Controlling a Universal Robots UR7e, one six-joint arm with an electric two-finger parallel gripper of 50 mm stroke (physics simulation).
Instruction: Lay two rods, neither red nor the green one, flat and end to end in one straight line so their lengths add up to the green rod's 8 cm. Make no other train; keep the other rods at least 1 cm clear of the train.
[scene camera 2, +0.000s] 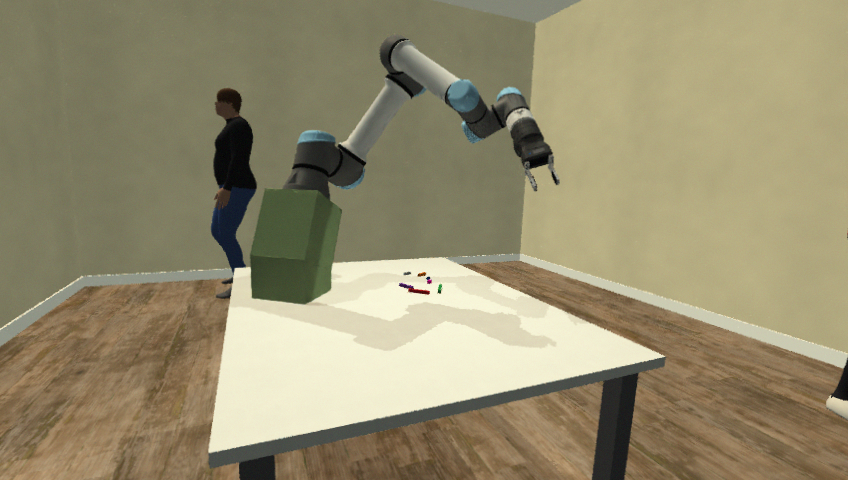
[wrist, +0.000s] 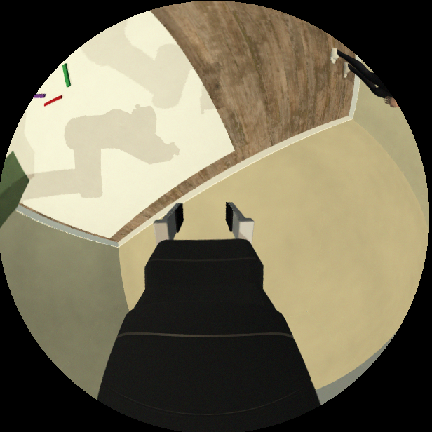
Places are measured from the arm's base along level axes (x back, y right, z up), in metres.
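Where they show: gripper, between the fingertips: (scene camera 2: 546, 185); arm's base, origin of its link: (scene camera 2: 305, 199).
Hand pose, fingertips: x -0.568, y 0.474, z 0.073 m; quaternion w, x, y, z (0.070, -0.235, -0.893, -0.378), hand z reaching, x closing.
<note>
Things, the pixels of their top centre, and the offset from my fingertips. Level surfaces: height alone.
- green rod, centre of its top: (scene camera 2: 440, 287) dz -0.354, dx +0.143, dy -0.343 m
- red rod, centre of its top: (scene camera 2: 419, 289) dz -0.354, dx +0.223, dy -0.327 m
- purple rod, centre of its top: (scene camera 2: 406, 284) dz -0.354, dx +0.245, dy -0.397 m
- grey rod, centre of its top: (scene camera 2: 407, 272) dz -0.354, dx +0.186, dy -0.573 m
- orange rod, centre of its top: (scene camera 2: 421, 273) dz -0.354, dx +0.137, dy -0.544 m
- small dark blue rod, centre of its top: (scene camera 2: 428, 276) dz -0.354, dx +0.132, dy -0.486 m
- magenta rod, centre of its top: (scene camera 2: 429, 280) dz -0.354, dx +0.145, dy -0.437 m
- white table, height of its surface: dz -0.364 m
A green rod (scene camera 2: 439, 288) (wrist: 66, 75) lies on the table, right of a red rod (scene camera 2: 419, 291) in the scene view; the red rod also shows in the wrist view (wrist: 53, 100). A purple rod (scene camera 2: 405, 286) (wrist: 39, 95) lies close to the red rod's left end; whether they touch is unclear. Farther back in the scene view lie a grey rod (scene camera 2: 407, 273), an orange rod (scene camera 2: 421, 274), a small dark blue rod (scene camera 2: 427, 278) and a magenta rod (scene camera 2: 429, 281) close to the blue one. My gripper (scene camera 2: 546, 183) (wrist: 204, 211) is open and empty, high above table level, far from the rods.
The white table (scene camera 2: 333, 380) (wrist: 127, 200) bears the rods and the green pedestal (scene camera 2: 288, 243) (wrist: 11, 185) under the arm. Arm shadows fall across the table. A person (scene camera 2: 233, 148) stands behind the table at the left; another person (wrist: 367, 75) shows at the wrist view's upper right.
</note>
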